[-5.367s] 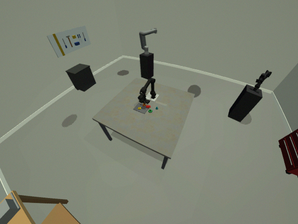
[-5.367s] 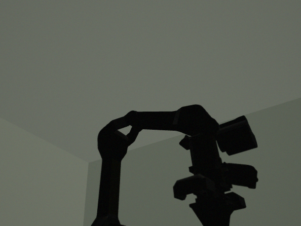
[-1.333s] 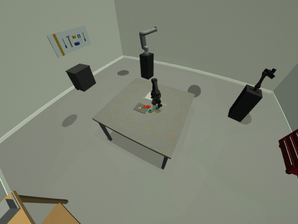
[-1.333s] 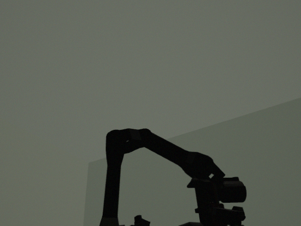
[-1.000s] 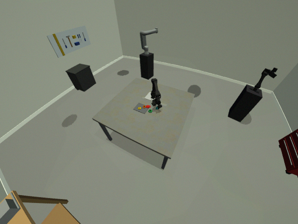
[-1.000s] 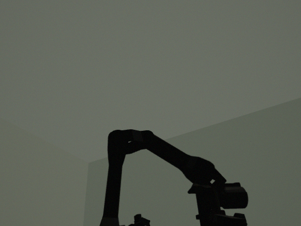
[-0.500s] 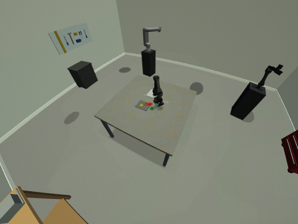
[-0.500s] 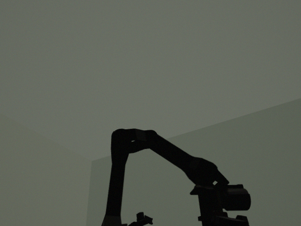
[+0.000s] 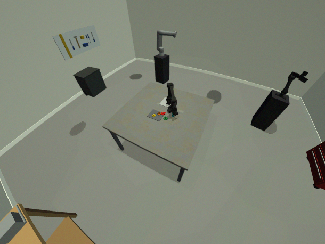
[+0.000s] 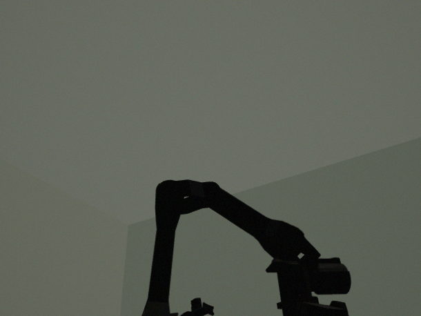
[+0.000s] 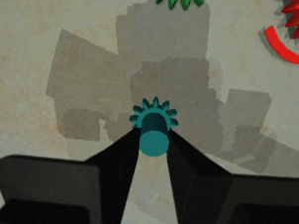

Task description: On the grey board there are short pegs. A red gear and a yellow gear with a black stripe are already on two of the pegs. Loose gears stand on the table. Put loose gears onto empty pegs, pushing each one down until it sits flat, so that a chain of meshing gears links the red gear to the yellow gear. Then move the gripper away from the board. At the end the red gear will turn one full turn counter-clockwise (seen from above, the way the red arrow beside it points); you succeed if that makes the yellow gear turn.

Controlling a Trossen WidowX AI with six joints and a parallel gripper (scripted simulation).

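Right now my gripper tip is 18 cm to the left of the orange gear and 9 cm short of it. From my gripper tip the other things lie so: small teal gear (1 cm below); then red arrow (11 cm to the right, 2 cm below, 2 cm ahead); then green gear (10 cm ahead, 5 cm to the right, 1 cm below).
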